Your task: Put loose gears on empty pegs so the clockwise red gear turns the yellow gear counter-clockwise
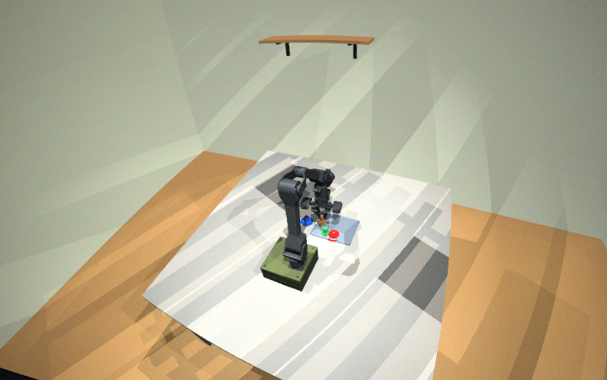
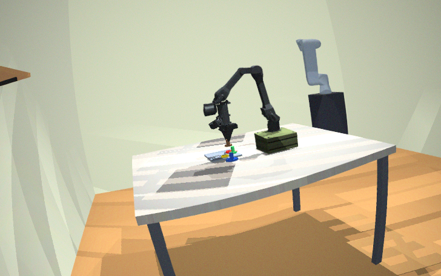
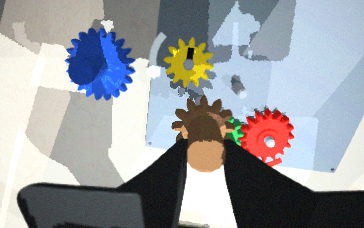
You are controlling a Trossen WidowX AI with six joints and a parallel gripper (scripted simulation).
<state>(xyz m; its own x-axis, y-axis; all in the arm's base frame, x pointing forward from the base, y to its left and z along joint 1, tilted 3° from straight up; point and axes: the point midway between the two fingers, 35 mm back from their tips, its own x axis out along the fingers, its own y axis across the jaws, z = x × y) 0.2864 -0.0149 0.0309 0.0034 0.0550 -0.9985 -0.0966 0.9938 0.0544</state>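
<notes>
Now: gripper tip 10 mm above the brown gear. Also, from my gripper tip: green gear: 30 mm behind, 20 mm to the right, 60 mm below; then red gear: 30 mm behind, 70 mm to the right, 70 mm below; then yellow gear: 30 mm ahead, 10 mm to the left, 70 mm below.
</notes>
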